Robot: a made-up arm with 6 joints.
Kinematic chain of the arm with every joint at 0, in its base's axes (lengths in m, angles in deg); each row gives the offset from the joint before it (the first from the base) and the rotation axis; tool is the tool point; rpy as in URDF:
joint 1: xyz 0 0 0.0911 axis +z
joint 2: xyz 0 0 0 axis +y
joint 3: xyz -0.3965 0 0.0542 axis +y
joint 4: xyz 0.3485 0 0.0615 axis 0.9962 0 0.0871
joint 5: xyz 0 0 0 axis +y
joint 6: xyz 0.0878 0 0.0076 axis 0.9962 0 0.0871
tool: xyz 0 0 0 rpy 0 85 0
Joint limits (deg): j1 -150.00..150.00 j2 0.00..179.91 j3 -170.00..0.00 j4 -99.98..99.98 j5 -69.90..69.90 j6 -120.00..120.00
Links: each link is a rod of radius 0.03 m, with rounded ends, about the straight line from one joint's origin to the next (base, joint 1, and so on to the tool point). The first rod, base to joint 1, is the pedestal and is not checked.
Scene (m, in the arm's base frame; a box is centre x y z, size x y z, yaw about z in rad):
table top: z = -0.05
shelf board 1: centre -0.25 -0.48 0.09 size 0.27 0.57 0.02 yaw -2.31
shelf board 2: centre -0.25 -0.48 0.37 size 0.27 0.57 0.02 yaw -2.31
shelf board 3: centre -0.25 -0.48 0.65 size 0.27 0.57 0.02 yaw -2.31
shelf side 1: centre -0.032 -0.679 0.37 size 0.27 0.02 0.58 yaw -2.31
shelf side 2: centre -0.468 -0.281 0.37 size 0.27 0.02 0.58 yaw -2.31
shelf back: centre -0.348 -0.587 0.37 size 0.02 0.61 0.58 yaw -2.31
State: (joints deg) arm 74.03 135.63 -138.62 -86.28 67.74 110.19
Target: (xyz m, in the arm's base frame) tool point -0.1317 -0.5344 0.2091
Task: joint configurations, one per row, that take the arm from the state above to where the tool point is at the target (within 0.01 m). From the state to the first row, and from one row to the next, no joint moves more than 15 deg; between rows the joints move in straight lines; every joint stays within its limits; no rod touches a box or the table.
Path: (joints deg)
1: 60.44 130.02 -124.58 -80.12 66.30 109.92
2: 46.86 124.42 -110.54 -73.96 64.85 109.65
3: 33.27 118.81 -96.49 -67.80 63.41 109.39
4: 19.69 113.21 -82.45 -61.64 61.97 109.12
5: 6.10 107.60 -68.41 -55.48 60.52 108.85
6: -7.48 102.00 -54.37 -49.32 59.08 108.58
7: -21.07 96.39 -40.32 -43.16 57.63 108.31
8: -35.93 100.43 -47.45 -50.01 60.09 108.69
9: -50.80 104.46 -54.57 -56.86 62.54 109.06
10: -65.67 108.49 -61.70 -63.71 64.99 109.44
11: -80.54 112.53 -68.82 -70.57 67.45 109.81
12: -95.40 116.56 -75.95 -77.42 69.90 110.19

